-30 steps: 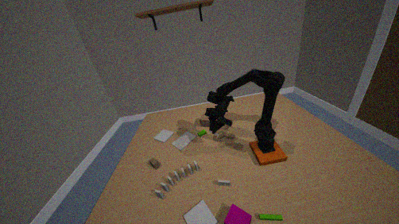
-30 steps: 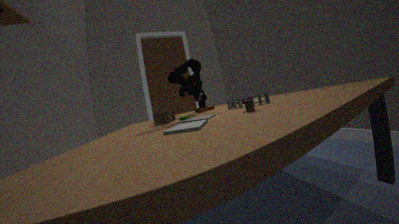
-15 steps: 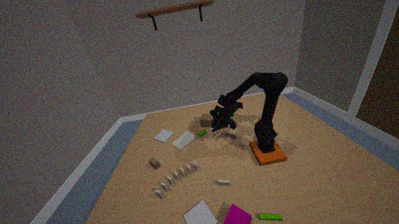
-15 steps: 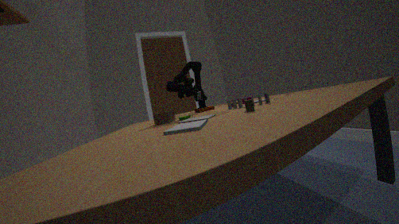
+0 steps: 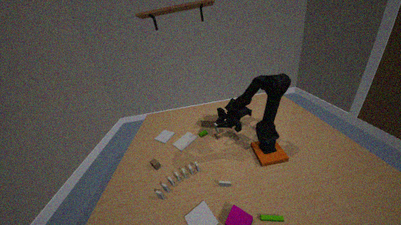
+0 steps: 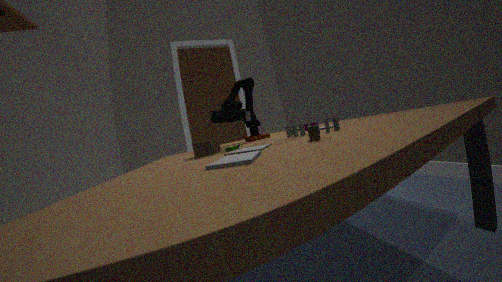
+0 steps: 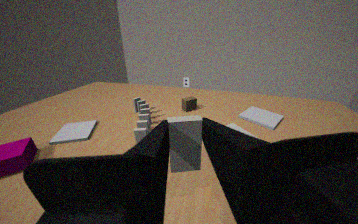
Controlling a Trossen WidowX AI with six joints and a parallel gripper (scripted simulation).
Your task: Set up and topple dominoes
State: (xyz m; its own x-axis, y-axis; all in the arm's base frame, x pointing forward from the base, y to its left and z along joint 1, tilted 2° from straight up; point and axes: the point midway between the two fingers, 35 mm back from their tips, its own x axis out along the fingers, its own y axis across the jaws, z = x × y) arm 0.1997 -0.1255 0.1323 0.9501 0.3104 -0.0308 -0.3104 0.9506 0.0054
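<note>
The green block is 150 mm below my gripper tip, 130 mm to the right of it and 70 mm ahead of it. Round my gripper tip: brown box 220 mm to the right, 130 mm below; brown cube 360 mm ahead, 140 mm below, 50 mm to the left; white sheet 200 mm ahead, 150 mm below, 110 mm to the right.
</note>
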